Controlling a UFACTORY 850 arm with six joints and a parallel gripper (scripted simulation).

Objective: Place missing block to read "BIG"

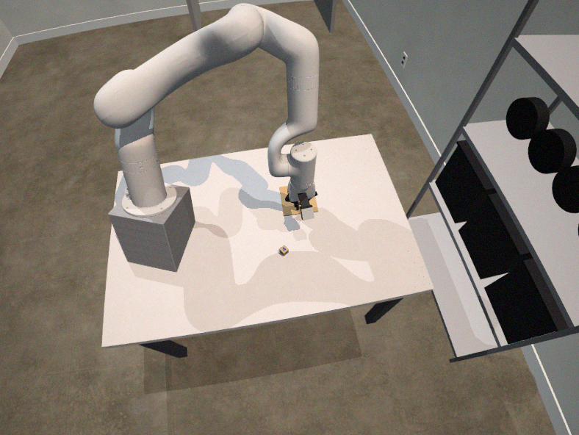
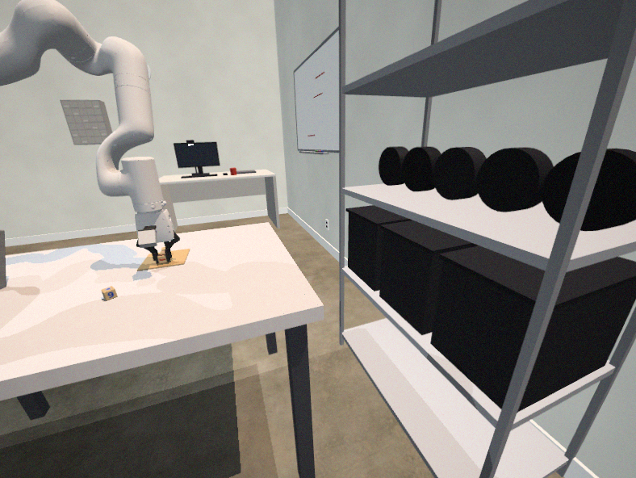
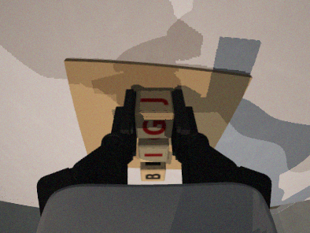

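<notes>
Right now the tan mat is 10 mm behind my hand, 40 mm to the left of it and 30 mm below it.
</notes>
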